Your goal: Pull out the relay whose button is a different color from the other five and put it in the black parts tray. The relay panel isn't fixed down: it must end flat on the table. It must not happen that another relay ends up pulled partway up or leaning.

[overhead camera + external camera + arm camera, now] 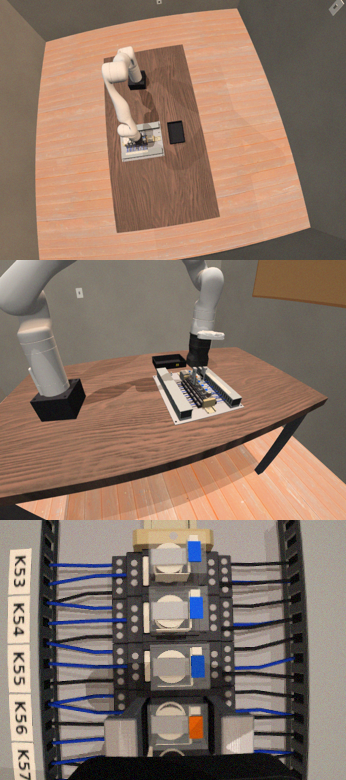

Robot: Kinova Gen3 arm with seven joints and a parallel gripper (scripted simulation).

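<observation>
Right now the grey relay is 1 cm below my hand. The rest, counted from my hand: relay panel: 4 cm below, 2 cm to the left; then black parts tray: 29 cm to the left, 5 cm below, 5 cm behind.
</observation>
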